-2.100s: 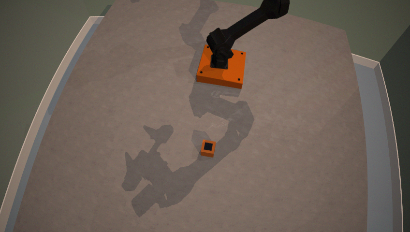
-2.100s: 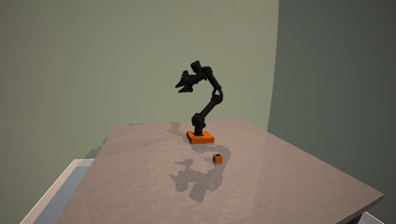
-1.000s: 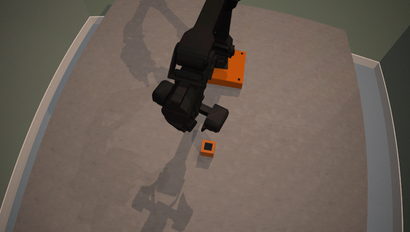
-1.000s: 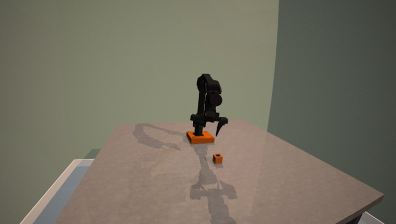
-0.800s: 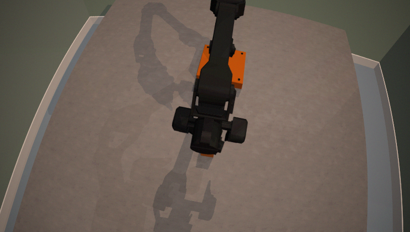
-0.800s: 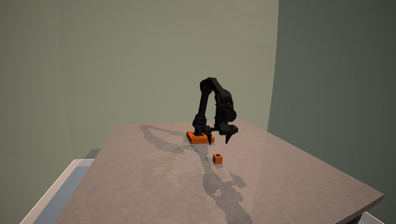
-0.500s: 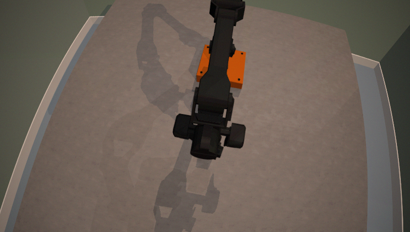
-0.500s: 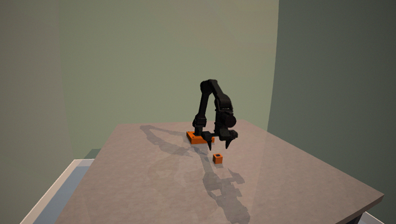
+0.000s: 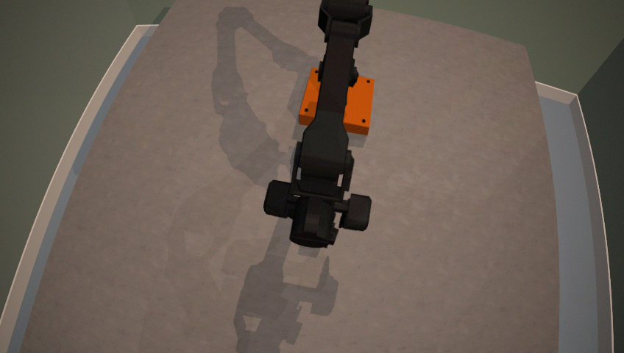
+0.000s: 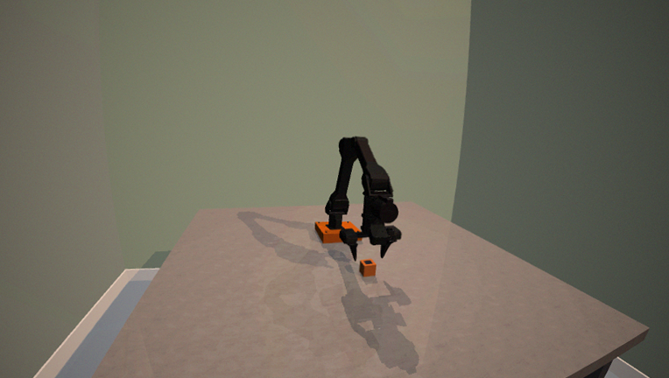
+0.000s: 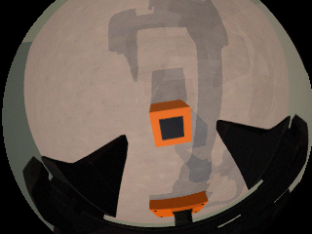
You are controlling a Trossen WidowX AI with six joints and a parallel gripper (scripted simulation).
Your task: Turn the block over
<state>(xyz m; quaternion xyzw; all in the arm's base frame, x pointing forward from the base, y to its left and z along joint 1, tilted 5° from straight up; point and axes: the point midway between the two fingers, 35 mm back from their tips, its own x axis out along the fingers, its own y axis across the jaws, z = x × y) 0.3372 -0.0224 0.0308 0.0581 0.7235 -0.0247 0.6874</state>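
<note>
Right now my gripper tip is 2 cm above the orange block.
</note>
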